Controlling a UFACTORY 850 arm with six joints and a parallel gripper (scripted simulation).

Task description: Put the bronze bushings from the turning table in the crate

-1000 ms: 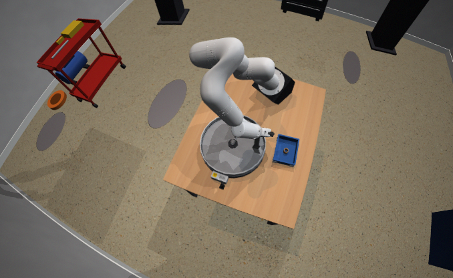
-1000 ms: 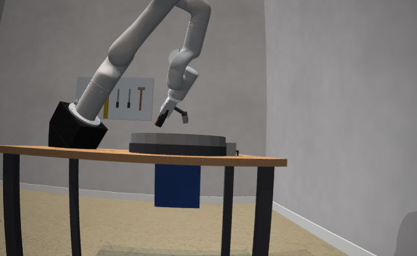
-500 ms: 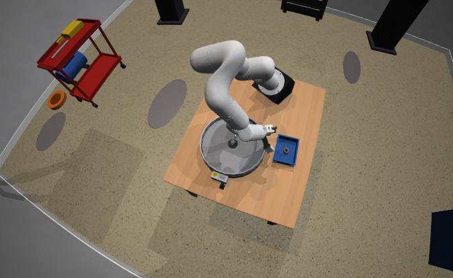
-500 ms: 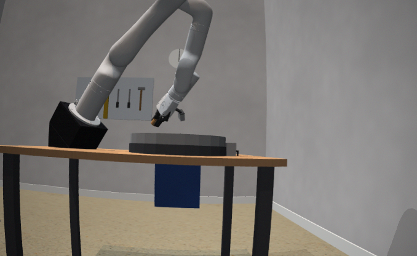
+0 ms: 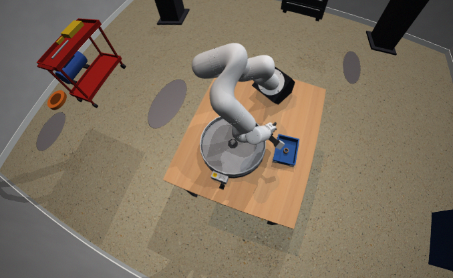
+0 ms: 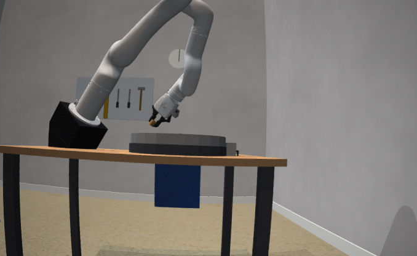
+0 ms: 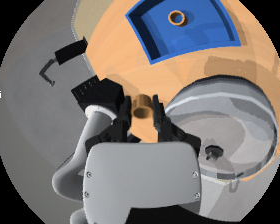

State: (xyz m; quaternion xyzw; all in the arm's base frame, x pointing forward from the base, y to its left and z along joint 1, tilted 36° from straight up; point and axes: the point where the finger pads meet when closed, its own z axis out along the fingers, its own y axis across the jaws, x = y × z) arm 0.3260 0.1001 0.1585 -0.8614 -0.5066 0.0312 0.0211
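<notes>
The blue crate lies 60 mm ahead of my hand, 120 mm to the left of it and 140 mm below it. Also, from my hand: grey turning table (80 mm ahead, 230 mm to the right, 110 mm below).
</notes>
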